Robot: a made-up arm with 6 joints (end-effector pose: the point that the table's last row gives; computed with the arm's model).
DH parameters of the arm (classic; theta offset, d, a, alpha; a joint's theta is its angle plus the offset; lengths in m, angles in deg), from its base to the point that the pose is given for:
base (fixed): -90 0.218 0.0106 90
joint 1: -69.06 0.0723 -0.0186 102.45
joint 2: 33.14 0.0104 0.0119 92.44
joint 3: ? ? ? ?
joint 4: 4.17 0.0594 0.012 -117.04
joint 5: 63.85 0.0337 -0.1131 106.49
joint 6: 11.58 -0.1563 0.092 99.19
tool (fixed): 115.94 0.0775 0 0
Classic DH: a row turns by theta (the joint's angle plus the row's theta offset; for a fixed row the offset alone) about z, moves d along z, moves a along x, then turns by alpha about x.
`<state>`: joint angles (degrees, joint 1 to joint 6).
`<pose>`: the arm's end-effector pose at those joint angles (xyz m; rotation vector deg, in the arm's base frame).
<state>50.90 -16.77 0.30 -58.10 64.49 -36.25</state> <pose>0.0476 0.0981 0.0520 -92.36 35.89 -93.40</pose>
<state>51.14 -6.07 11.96 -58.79 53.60 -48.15</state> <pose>0.0714 0.1317 0.0811 -81.21 63.48 -81.93</pose>
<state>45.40 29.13 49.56 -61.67 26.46 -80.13</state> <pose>0.1689 0.1127 0.2387 -29.74 106.03 -39.10</pose>
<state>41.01 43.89 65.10 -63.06 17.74 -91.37</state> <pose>0.1871 0.0459 0.3010 -8.50 107.18 -26.70</pose>
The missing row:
joint 3: 7 -0.0724 -0.0247 -31.3
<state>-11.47 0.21 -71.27 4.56 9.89 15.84</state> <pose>-0.0633 0.1803 0.3050 -2.09 56.95 -56.19</pose>
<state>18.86 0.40 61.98 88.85 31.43 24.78</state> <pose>-0.1190 -0.1385 0.2305 -146.40 -80.65 5.09</pose>
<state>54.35 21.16 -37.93 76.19 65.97 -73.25</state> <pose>0.0885 -0.0977 0.0670 47.46 144.60 -44.42</pose>
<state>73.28 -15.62 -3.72 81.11 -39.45 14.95</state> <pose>-0.2211 0.0436 0.2701 100.83 -8.14 -30.86</pose>
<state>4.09 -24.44 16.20 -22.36 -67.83 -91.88</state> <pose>-0.2298 -0.0567 0.4245 -7.13 -7.65 51.81</pose>
